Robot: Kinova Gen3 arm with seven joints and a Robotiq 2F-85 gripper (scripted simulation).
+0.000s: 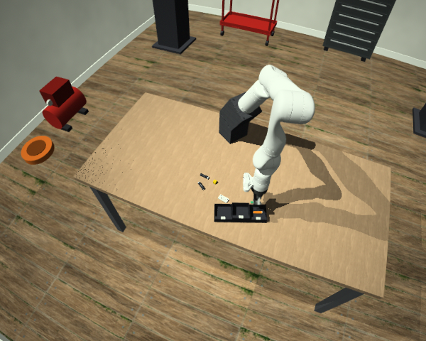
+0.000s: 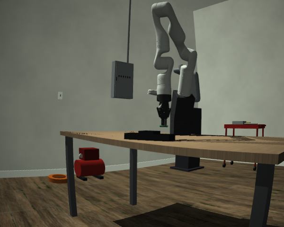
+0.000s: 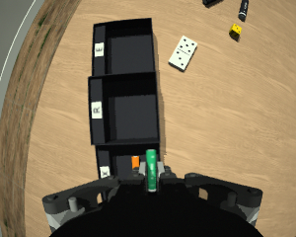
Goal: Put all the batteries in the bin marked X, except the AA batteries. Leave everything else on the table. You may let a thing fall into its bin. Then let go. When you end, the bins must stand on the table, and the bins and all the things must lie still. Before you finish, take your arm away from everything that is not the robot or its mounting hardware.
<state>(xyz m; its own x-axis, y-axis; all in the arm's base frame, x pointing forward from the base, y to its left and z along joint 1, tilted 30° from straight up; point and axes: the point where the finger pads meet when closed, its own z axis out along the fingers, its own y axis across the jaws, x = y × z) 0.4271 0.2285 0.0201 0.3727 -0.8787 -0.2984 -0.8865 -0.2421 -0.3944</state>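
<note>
The orange battery is 80 mm below my hand, 30 mm to the left of it and 10 mm ahead of it. From my hand the other things lie so: yellow die: 240 mm to the right, 80 mm below, 60 mm behind; then white domino: 160 mm to the right, 80 mm below, 10 mm ahead; then green battery: 20 mm below.
</note>
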